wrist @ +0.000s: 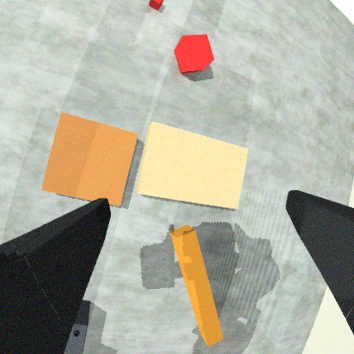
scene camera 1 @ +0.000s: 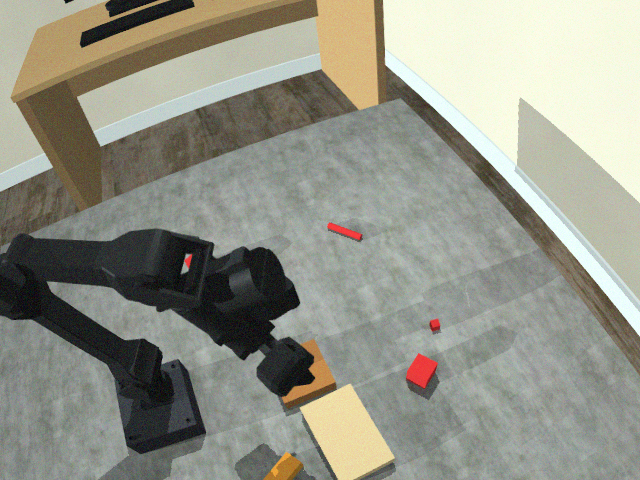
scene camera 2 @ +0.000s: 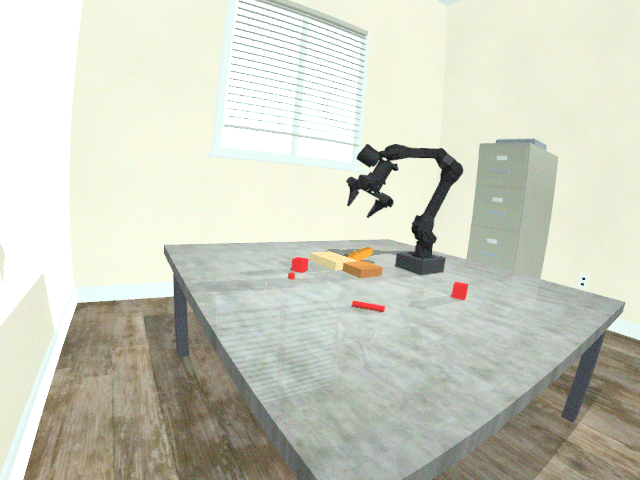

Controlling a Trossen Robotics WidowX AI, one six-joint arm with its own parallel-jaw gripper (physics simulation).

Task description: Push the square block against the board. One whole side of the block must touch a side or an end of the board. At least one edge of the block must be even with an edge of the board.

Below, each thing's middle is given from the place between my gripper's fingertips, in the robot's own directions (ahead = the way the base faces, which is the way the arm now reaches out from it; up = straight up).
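Board (scene camera 1: 344, 430): 40 mm ahead of my hand, 70 mm to the right of it and 190 mm below it. Orange bar (wrist: 184, 238): 140 mm to the right of my hand, 150 mm behind it, 190 mm below it. As for the square block (scene camera 1: 324, 382), my gripper is 70 mm to the right of it and 190 mm above it.
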